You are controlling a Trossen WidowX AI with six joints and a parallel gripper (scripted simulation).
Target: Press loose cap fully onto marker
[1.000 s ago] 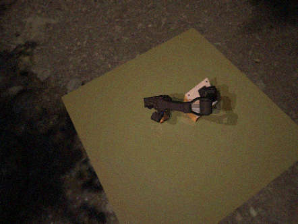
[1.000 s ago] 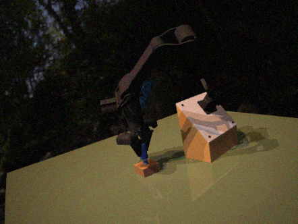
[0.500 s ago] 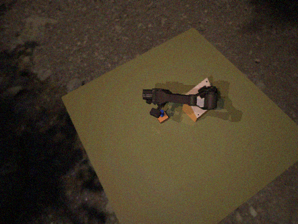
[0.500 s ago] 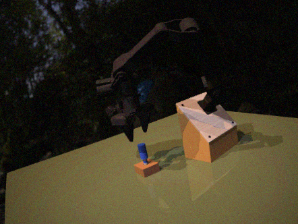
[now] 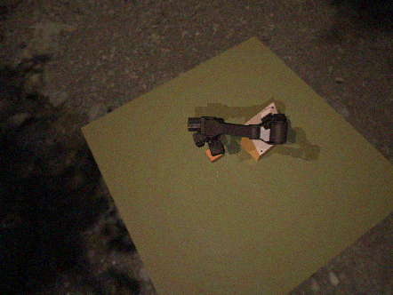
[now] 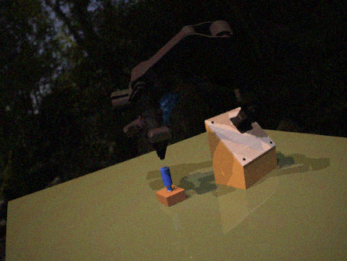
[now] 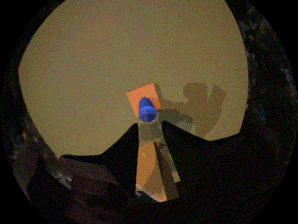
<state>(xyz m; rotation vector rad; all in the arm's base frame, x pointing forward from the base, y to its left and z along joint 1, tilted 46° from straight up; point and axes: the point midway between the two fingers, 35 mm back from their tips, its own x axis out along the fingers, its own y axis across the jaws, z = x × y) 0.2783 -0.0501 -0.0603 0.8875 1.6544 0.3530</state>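
My gripper tip is 60 mm above the blue cap.
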